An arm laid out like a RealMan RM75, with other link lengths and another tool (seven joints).
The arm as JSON. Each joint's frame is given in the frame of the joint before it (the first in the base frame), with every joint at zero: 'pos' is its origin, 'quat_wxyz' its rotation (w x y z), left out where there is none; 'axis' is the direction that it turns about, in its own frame. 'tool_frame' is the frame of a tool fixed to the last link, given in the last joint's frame.
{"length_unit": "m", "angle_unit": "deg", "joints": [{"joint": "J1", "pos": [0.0, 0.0, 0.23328], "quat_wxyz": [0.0, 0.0, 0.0, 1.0], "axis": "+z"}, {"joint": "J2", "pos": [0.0, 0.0, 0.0], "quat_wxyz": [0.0, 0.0, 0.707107, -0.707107], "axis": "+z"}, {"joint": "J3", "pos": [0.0, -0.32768, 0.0], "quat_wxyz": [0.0, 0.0, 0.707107, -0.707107], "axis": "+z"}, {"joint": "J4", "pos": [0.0, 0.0, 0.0], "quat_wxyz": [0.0, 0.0, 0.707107, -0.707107], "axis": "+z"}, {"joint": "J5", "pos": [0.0, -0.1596, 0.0], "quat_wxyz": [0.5, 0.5, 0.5, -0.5], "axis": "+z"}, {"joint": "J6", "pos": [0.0, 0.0, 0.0], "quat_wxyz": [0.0, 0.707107, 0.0, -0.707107], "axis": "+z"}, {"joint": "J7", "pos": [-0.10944, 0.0, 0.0], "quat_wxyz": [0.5, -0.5, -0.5, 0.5], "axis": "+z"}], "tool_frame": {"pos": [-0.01, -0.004, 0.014], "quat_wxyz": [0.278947, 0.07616, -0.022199, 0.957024]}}
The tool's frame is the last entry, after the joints.
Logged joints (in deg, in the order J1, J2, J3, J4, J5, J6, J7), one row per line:
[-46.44 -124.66 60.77 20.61 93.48 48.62 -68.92]
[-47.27 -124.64 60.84 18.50 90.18 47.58 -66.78]
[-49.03 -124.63 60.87 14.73 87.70 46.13 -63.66]
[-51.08 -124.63 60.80 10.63 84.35 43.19 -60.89]
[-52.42 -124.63 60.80 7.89 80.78 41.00 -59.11]
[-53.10 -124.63 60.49 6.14 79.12 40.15 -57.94]
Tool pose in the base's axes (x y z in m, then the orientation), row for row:
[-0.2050 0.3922 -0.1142 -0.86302 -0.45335 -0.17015 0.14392]
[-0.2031 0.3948 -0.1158 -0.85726 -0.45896 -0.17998 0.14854]
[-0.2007 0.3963 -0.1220 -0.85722 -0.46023 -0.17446 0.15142]
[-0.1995 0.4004 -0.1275 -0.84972 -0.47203 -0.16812 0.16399]
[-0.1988 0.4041 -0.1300 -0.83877 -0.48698 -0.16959 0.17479]
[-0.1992 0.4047 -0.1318 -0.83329 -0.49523 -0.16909 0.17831]
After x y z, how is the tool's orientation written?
As a quaternion, x y z w.
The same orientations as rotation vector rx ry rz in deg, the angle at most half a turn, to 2 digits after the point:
[-142.55 -74.88 -28.10]
[-141.23 -75.61 -29.65]
[-140.99 -75.70 -28.69]
[-138.79 -77.10 -27.46]
[-136.19 -79.07 -27.54]
[-135.04 -80.25 -27.40]

